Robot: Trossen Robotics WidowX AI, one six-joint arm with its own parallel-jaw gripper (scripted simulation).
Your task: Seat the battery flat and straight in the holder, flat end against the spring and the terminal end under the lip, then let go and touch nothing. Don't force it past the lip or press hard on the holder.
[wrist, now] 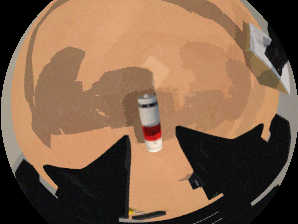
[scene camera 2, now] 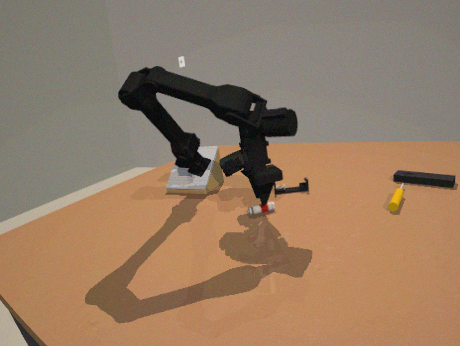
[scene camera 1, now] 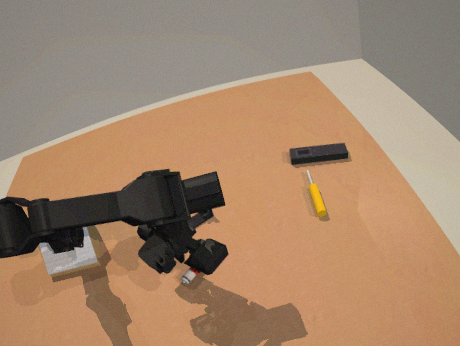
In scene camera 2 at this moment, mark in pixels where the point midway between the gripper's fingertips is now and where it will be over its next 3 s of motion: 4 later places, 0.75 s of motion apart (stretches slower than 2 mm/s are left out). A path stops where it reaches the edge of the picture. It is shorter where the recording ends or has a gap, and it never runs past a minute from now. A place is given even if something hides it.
My gripper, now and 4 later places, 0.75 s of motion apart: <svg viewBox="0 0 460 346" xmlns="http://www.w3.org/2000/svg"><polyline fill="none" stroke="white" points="261,201 261,208 267,187 283,173 290,164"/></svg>
